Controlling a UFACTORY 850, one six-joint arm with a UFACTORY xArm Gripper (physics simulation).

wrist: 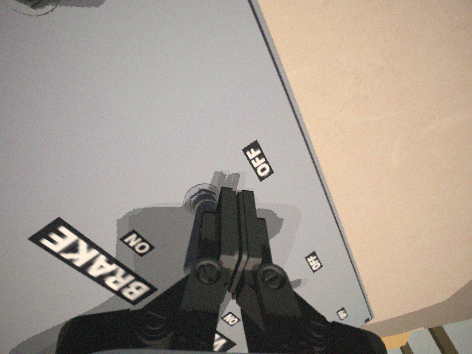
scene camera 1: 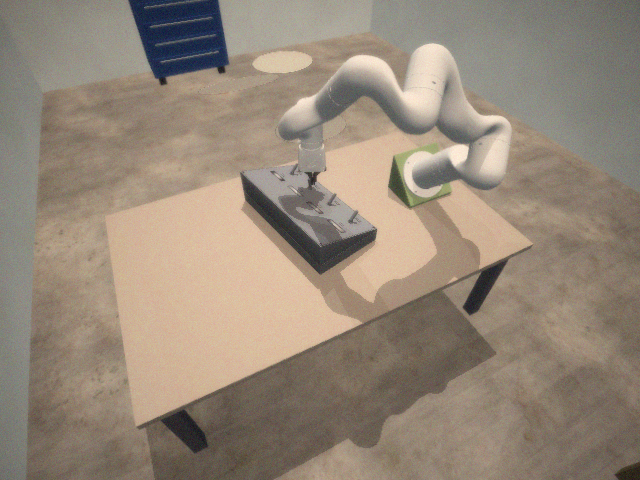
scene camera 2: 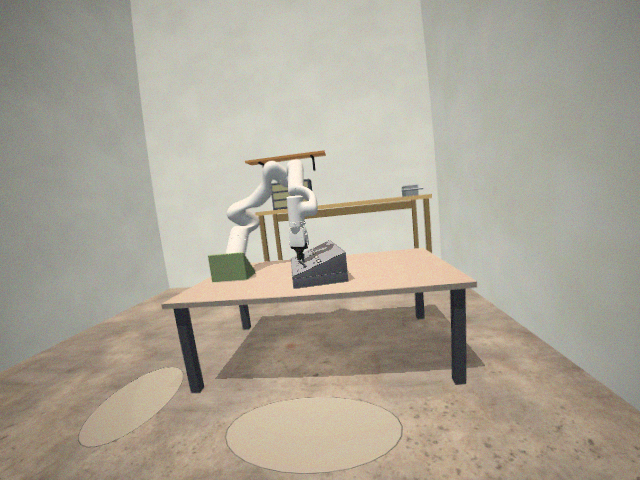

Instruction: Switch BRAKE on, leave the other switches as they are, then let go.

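Note:
The grey switch panel [scene camera 1: 279, 219] [scene camera 2: 330, 268] [wrist: 125, 100] sits on the table. In the wrist view, the BRAKE label [wrist: 92, 260] is at lower left, with its ON label [wrist: 137, 243] nearer the lever and its OFF label [wrist: 257, 160] on the far side. The BRAKE lever [wrist: 201, 201] runs down and slightly left from its round nut, partly hidden behind the left finger; its exact tilt is hard to tell. My gripper [scene camera 1: 311, 186] [scene camera 2: 301, 262] [wrist: 231, 208] is shut and empty, low over the panel, close against the lever's OFF side. Whether they touch is unclear.
Other levers [scene camera 1: 332, 198] [scene camera 1: 353, 216] stand along the panel toward its near end, and another lever [scene camera 1: 294, 168] stands at its far end. The green wedge [scene camera 1: 400, 180] [scene camera 2: 227, 267] carries the arm's base on the table [scene camera 1: 206, 310] [scene camera 2: 398, 268].

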